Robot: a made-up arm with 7 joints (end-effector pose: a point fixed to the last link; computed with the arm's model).
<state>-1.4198 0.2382 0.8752 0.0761 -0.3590 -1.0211 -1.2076</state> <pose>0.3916 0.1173 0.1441 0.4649 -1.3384 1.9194</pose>
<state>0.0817 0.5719 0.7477 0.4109 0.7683 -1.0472 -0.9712</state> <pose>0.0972 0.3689 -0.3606 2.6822 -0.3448 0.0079</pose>
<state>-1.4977 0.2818 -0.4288 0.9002 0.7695 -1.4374 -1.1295</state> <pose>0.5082 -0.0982 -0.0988 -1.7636 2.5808 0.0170</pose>
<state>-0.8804 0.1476 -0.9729 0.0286 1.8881 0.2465 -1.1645</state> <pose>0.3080 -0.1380 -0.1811 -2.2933 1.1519 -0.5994</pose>
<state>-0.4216 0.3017 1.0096 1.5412 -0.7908 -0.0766 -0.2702</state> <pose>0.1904 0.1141 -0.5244 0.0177 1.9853 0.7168</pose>
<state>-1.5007 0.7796 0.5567 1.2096 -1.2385 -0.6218 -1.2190</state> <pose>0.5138 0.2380 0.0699 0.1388 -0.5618 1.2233</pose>
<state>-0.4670 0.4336 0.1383 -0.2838 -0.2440 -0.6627 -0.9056</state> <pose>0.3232 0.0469 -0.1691 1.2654 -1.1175 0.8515</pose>
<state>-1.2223 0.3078 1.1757 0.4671 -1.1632 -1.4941 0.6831</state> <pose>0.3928 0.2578 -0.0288 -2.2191 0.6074 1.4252</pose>
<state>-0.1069 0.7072 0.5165 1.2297 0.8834 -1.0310 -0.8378</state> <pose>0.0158 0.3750 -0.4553 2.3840 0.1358 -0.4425</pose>
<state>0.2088 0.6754 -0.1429 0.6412 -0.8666 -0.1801 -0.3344</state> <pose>-0.0333 0.2231 -0.4754 1.4766 1.3587 0.3683</pose>
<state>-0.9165 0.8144 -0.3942 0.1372 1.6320 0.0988 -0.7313</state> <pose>0.4137 0.1759 -0.0815 -2.2009 0.5349 -0.7491</pose>
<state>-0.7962 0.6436 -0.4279 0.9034 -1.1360 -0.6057 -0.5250</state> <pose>0.3899 0.1388 -0.3435 1.0828 0.2667 0.7355</pose>
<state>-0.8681 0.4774 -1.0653 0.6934 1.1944 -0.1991 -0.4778</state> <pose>0.3724 0.0862 -0.3761 -2.4511 1.5351 0.1659</pose>
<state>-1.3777 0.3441 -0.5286 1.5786 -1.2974 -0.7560 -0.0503</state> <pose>0.5138 0.0408 -0.2473 0.7377 0.6586 1.2014</pose>
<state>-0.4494 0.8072 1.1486 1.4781 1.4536 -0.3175 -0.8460</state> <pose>0.1068 0.4087 -0.4061 2.3182 1.0886 -0.3624</pose>
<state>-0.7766 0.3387 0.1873 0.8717 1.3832 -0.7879 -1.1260</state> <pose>0.3912 0.1521 -0.3674 2.6529 -0.9420 -0.6772</pose>
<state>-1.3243 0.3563 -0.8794 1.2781 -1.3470 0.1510 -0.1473</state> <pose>0.4529 -0.0136 -0.2926 1.3544 0.8794 0.2710</pose>
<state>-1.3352 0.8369 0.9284 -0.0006 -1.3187 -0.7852 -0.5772</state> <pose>0.2316 0.2526 0.2197 -0.6979 -1.2537 1.5565</pose>
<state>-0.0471 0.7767 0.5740 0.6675 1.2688 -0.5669 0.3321</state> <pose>0.1069 0.4462 -0.3262 -2.7728 0.1618 -1.1109</pose>
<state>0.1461 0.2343 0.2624 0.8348 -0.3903 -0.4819 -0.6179</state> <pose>-0.0261 0.1182 -0.5346 1.3798 1.1115 0.4155</pose>
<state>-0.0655 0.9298 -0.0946 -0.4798 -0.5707 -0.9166 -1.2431</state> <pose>0.1874 0.0903 -0.2195 1.3028 -1.4780 0.1029</pose>
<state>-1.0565 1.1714 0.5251 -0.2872 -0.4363 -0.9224 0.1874</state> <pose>0.2597 0.1686 0.1890 -0.0551 -1.4867 1.8648</pose>
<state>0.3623 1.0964 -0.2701 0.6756 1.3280 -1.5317 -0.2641</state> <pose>-0.0994 0.4191 -0.3368 1.7628 -1.0151 -1.3395</pose>
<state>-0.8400 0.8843 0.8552 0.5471 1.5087 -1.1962 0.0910</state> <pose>0.3502 0.4092 -0.0581 -2.2790 0.9778 -1.7145</pose>
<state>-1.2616 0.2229 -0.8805 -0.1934 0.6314 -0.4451 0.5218</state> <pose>0.2991 -0.2178 -0.0830 0.4232 -1.3868 1.2128</pose>
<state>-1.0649 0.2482 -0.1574 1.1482 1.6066 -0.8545 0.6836</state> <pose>0.4575 0.0508 -0.3250 1.8500 -1.2767 1.1603</pose>
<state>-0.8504 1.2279 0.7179 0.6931 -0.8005 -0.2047 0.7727</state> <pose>0.3443 0.4275 0.0386 -0.2501 0.9195 2.1302</pose>
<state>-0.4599 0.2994 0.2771 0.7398 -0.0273 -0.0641 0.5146</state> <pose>0.2728 0.1277 -0.4573 1.5156 1.3822 1.3829</pose>
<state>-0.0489 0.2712 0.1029 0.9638 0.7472 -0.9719 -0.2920</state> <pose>0.0201 0.1354 -0.5455 2.0659 -0.0263 0.0837</pose>
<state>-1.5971 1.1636 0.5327 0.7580 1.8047 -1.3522 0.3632</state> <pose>0.3483 0.3831 0.2108 -1.6648 1.2619 -1.8247</pose>
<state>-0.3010 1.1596 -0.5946 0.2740 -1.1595 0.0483 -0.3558</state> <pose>0.1715 0.2426 -0.3518 1.6480 0.8049 0.0934</pose>
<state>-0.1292 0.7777 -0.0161 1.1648 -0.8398 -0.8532 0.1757</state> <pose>0.0776 0.3552 -0.4501 1.4084 1.1805 1.7067</pose>
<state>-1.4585 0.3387 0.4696 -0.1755 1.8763 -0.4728 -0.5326</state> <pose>0.3456 0.1288 0.1745 -1.7763 0.3718 -1.9796</pose>
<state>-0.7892 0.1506 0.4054 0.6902 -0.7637 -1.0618 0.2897</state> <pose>0.4329 0.0548 -0.2572 -0.1327 0.7385 1.6186</pose>
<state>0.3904 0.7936 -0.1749 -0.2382 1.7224 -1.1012 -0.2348</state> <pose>0.0521 0.1977 -0.3472 2.0545 -2.0404 -0.5614</pose>
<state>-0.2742 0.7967 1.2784 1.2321 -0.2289 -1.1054 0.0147</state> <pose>0.1453 0.4615 -0.3334 0.8062 0.8615 2.4999</pose>
